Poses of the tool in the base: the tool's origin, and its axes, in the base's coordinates. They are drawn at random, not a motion.
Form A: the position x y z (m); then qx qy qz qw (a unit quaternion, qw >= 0).
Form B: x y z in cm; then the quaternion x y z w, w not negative. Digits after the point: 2 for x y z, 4 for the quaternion.
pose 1, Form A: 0.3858, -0.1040, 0.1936, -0.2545, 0.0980, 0.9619, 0.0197
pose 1, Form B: 38.58, -10.40, 19.36, -0.2545, 0.0980, 0.9619, 0.0197
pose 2, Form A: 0.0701, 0.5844, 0.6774, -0.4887, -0.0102, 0.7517, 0.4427
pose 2, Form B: 7.01, 58.44, 67.74, -0.4887, -0.0102, 0.7517, 0.4427
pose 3, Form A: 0.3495, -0.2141, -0.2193, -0.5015, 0.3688, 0.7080, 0.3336
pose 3, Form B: 34.95, -21.41, -21.93, -0.5015, 0.3688, 0.7080, 0.3336
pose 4, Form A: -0.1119, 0.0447, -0.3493, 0.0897, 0.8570, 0.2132, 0.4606
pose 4, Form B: -11.19, 4.47, -34.93, 0.0897, 0.8570, 0.2132, 0.4606
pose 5, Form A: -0.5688, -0.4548, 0.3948, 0.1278, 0.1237, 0.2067, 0.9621
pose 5, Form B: -56.88, -45.48, 39.48, 0.1278, 0.1237, 0.2067, 0.9621
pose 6, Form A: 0.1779, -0.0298, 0.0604, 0.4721, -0.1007, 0.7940, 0.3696
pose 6, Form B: 17.79, -2.98, 6.04, 0.4721, -0.1007, 0.7940, 0.3696
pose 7, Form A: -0.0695, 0.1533, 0.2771, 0.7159, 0.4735, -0.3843, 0.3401
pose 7, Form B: -6.95, 15.33, 27.71, 0.7159, 0.4735, -0.3843, 0.3401
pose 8, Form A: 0.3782, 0.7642, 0.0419, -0.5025, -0.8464, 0.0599, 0.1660
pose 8, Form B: 37.82, 76.42, 4.19, -0.5025, -0.8464, 0.0599, 0.1660
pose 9, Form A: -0.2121, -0.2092, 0.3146, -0.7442, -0.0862, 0.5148, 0.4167
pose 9, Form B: -21.21, -20.92, 31.46, -0.7442, -0.0862, 0.5148, 0.4167
